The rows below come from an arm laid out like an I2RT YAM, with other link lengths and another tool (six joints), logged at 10 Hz.
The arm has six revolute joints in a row. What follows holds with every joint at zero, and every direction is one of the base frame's.
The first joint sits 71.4 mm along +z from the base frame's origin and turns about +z.
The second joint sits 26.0 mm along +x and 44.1 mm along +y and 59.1 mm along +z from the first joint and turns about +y.
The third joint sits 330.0 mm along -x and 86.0 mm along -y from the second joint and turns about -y.
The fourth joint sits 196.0 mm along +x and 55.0 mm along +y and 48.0 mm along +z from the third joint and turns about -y.
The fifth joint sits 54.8 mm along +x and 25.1 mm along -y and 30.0 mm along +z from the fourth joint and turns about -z.
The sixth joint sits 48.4 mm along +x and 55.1 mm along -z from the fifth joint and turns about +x.
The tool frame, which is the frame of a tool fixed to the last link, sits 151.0 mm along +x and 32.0 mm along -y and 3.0 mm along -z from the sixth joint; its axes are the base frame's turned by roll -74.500, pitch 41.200 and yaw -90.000 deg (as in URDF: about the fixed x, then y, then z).
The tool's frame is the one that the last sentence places.
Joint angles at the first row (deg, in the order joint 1, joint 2, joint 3, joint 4, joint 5, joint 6):
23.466, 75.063, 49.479, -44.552, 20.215, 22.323
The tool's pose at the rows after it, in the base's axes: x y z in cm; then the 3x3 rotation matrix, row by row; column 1 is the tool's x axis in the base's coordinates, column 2 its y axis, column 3 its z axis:
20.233 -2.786 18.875; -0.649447 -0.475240 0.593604; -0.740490 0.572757 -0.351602; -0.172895 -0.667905 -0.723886
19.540 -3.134 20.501; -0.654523 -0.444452 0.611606; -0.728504 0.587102 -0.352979; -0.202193 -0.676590 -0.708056
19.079 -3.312 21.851; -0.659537 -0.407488 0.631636; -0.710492 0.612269 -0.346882; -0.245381 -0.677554 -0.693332
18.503 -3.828 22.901; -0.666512 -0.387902 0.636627; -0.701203 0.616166 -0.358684; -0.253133 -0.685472 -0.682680
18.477 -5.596 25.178; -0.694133 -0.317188 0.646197; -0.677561 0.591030 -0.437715; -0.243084 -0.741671 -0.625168
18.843 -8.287 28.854; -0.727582 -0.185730 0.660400; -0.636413 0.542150 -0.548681; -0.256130 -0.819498 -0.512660
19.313 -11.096 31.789; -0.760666 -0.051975 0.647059; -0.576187 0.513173 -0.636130; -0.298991 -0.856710 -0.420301
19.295 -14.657 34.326; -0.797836 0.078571 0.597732; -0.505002 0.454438 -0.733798; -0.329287 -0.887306 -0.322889
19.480 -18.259 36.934; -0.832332 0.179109 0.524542; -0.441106 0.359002 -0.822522; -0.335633 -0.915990 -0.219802
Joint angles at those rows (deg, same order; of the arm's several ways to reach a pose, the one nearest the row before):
24.343, 72.955, 51.673, -48.141, 20.651, 23.022
24.873, 70.144, 54.397, -52.189, 21.357, 24.339
24.961, 67.769, 56.772, -54.836, 21.445, 25.658
25.051, 66.361, 58.795, -57.825, 22.323, 26.366
25.051, 65.832, 62.391, -61.426, 27.827, 27.593
23.215, 65.217, 67.311, -63.544, 35.736, 27.255
15.320, 64.777, 70.920, -60.046, 38.318, 21.920
4.506, 64.512, 72.507, -52.950, 39.106, 14.189
-5.078, 65.999, 73.911, -44.601, 40.163, 6.630

